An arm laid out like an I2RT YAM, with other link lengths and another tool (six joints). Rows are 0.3 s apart.
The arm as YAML. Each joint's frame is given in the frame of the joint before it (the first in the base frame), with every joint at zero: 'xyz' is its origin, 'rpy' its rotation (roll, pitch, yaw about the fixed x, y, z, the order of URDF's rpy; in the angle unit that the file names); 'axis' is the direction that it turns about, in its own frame. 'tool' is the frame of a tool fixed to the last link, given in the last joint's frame.
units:
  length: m
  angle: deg
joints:
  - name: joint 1
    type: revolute
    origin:
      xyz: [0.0, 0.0, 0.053]
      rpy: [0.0, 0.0, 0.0]
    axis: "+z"
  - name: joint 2
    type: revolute
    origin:
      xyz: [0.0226, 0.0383, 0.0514]
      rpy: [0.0, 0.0, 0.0]
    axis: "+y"
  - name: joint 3
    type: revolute
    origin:
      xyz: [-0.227, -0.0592, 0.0]
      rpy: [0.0, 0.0, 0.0]
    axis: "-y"
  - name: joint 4
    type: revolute
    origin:
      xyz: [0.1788, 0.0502, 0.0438]
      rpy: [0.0, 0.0, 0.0]
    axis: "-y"
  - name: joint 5
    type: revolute
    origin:
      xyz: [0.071, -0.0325, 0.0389]
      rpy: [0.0, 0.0, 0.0]
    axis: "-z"
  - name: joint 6
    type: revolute
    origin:
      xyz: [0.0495, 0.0, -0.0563]
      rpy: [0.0, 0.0, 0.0]
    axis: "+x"
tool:
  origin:
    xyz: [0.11, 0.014, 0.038]
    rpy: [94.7, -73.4, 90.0]
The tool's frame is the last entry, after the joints.
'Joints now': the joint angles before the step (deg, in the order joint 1, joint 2, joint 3, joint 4, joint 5, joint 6). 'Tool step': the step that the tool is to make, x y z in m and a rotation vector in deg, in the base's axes. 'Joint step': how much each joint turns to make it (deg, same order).
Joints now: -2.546 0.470 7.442 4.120 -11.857 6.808
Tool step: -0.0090 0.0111 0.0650 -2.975 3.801 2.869
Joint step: 0.046 12.548 24.061 -15.821 -3.277 -2.737
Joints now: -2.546 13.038 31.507 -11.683 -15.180 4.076
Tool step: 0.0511 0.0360 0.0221 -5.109 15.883 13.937
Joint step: 0.050 30.405 25.355 -13.262 -13.610 -6.835
